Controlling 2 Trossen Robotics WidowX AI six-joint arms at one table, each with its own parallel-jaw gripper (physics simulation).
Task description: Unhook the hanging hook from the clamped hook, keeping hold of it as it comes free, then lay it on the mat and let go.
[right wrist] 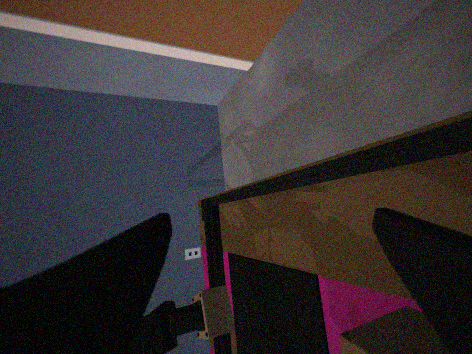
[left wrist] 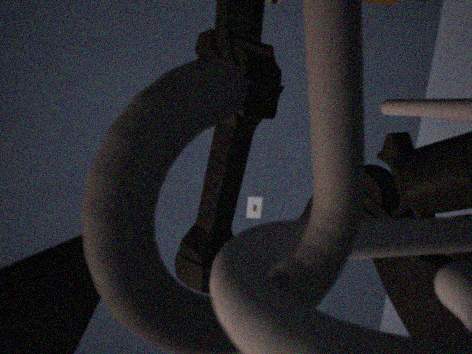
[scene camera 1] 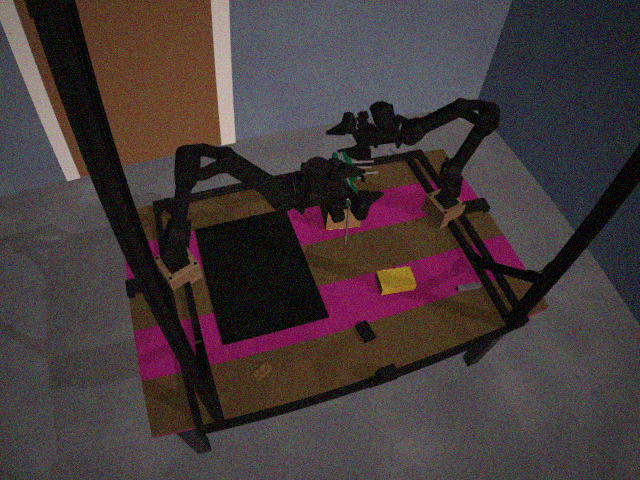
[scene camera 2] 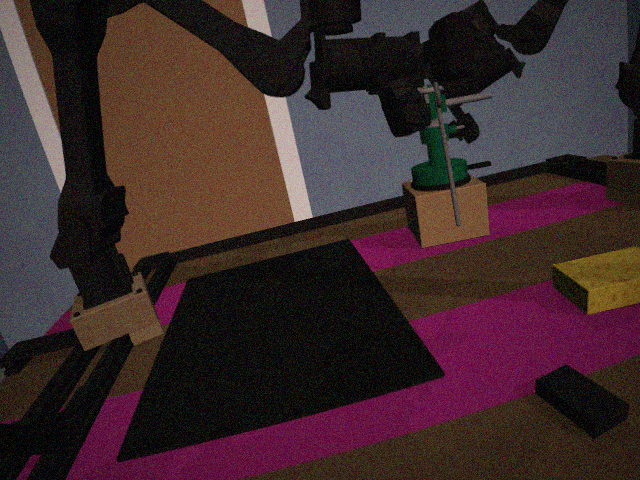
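Where they show: left gripper, fingertip midpoint: [scene camera 1: 374, 182] [scene camera 2: 480, 58]; right gripper, fingertip midpoint: [right wrist: 270, 220] [scene camera 1: 331, 142]; left arm's base, origin of the base link: [right wrist: 199, 315] [scene camera 1: 176, 261] [scene camera 2: 108, 293]; right arm's base, origin of the base link: [scene camera 1: 446, 199].
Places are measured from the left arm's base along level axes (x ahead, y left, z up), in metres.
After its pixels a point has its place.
Note:
The hanging hook [scene camera 1: 347, 224] {x 0.424, y -0.230, z 0.074 m} [scene camera 2: 448, 157] {x 0.426, y -0.228, z 0.086 m} is a thin grey rod. It hangs by its curl from the clamped hook [scene camera 2: 468, 99] {x 0.548, y -0.162, z 0.143 m}, a grey rod held level in the green vise [scene camera 1: 341, 157] {x 0.511, y -0.093, z 0.174 m} [scene camera 2: 433, 145] {x 0.507, y -0.120, z 0.083 m} on a wooden block [scene camera 1: 337, 222] [scene camera 2: 444, 216]. In the left wrist view the hanging hook's shaft [left wrist: 333, 123] and curl fill the picture, still looped round the level rod. My left gripper [scene camera 1: 358, 197] [scene camera 2: 420, 107] is open around the hook's top, not gripping it. My right gripper [scene camera 1: 342, 126] [scene camera 2: 509, 57] [right wrist: 270, 220] {x 0.589, y 0.027, z 0.108 m} is open and empty, high behind the vise. The black mat [scene camera 1: 256, 271] {x 0.185, y -0.131, z -0.061 m} [scene camera 2: 280, 343] {x 0.164, y -0.207, z -0.061 m} [right wrist: 277, 305] {x 0.279, y -0.018, z -0.061 m} lies to the left of the vise.
A yellow block [scene camera 1: 396, 279] {x 0.475, y -0.407, z -0.037 m} lies on the table right of the mat. A small black block [scene camera 1: 365, 330] {x 0.300, y -0.464, z -0.052 m} [scene camera 2: 549, 388] {x 0.290, y -0.447, z -0.052 m} lies nearer the front. A small grey piece [scene camera 1: 470, 286] {x 0.650, y -0.568, z -0.052 m} lies by the right rail. Black frame rails run along the table's edges.

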